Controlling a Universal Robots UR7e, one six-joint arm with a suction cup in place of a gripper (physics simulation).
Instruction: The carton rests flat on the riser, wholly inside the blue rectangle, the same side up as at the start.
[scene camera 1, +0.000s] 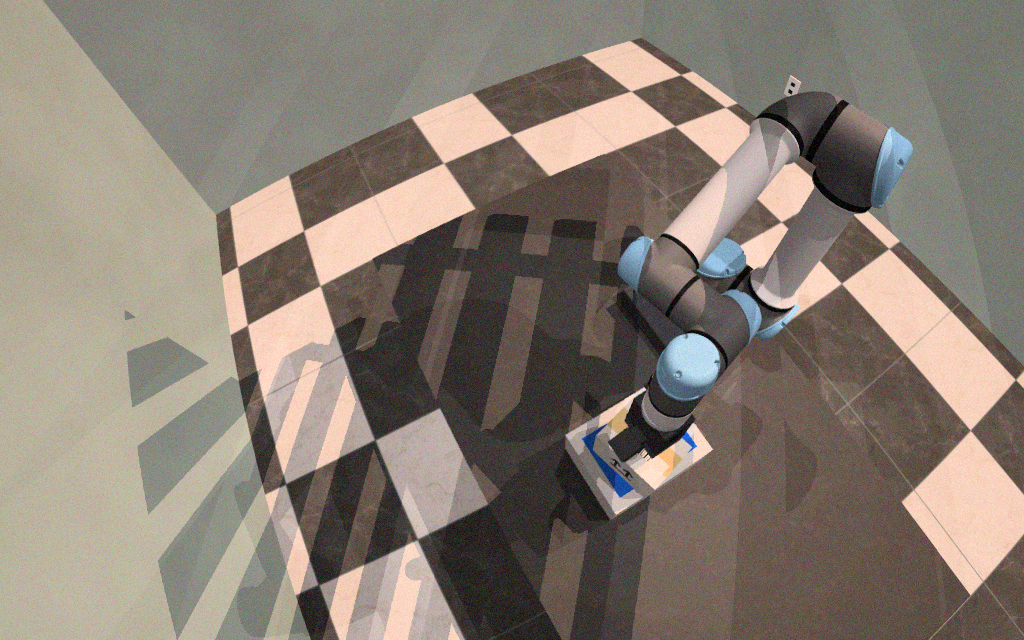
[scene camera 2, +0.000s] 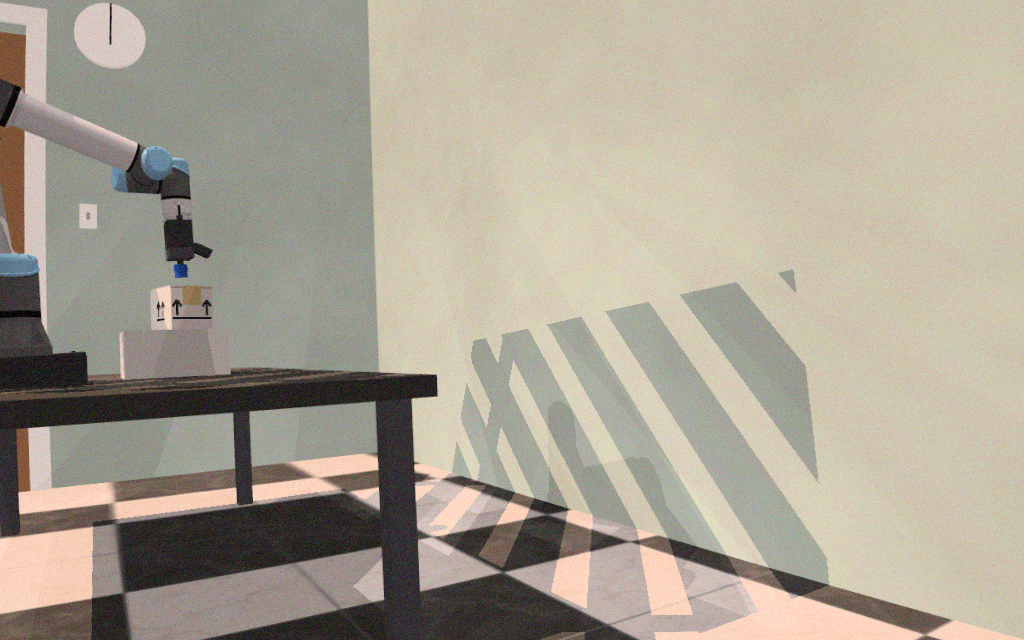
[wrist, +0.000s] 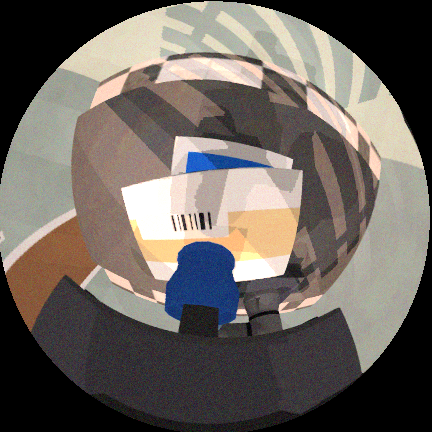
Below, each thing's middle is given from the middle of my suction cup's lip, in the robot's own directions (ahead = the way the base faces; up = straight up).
Now: the carton (scene camera 1: 644, 474) 10 cm below my suction cup. From my suction cup the other things lie so: riser (scene camera 2: 144, 354) 22 cm below, 3 cm behind, 2 cm to the right.
